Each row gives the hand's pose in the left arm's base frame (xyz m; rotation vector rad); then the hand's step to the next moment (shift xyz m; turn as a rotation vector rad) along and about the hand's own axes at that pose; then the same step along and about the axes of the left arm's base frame.
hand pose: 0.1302 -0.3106 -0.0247 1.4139 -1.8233 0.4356
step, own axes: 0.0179 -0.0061 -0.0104 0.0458 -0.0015 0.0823
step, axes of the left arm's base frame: 0.0079 -0.0068 0.0189 -0.0324 -0.0864 -0.0191
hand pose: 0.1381 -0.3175 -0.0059 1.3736 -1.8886 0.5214
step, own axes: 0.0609 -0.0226 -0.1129 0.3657 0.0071 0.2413
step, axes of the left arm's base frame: 0.0474 0.0312 0.1172 -0.1431 -0.3966 0.1195
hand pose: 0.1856 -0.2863 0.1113 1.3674 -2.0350 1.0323
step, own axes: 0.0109 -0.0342 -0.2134 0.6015 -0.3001 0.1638
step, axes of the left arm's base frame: 0.0226 0.1567 0.1475 0.0468 -0.5341 0.4373
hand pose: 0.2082 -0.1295 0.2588 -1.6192 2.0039 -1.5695
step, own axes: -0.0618 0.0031 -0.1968 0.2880 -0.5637 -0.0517
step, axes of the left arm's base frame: -0.1019 0.1699 0.0575 0.2104 -0.1273 0.5856
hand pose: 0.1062 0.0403 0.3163 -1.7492 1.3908 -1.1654
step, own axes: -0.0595 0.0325 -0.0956 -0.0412 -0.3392 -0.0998
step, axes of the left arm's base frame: -0.1037 0.0545 -0.0030 0.0516 0.1341 0.3257
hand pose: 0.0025 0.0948 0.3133 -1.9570 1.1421 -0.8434
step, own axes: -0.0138 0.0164 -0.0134 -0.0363 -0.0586 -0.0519
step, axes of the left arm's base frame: -0.0235 0.0032 -0.0088 -0.0306 0.0408 0.0696
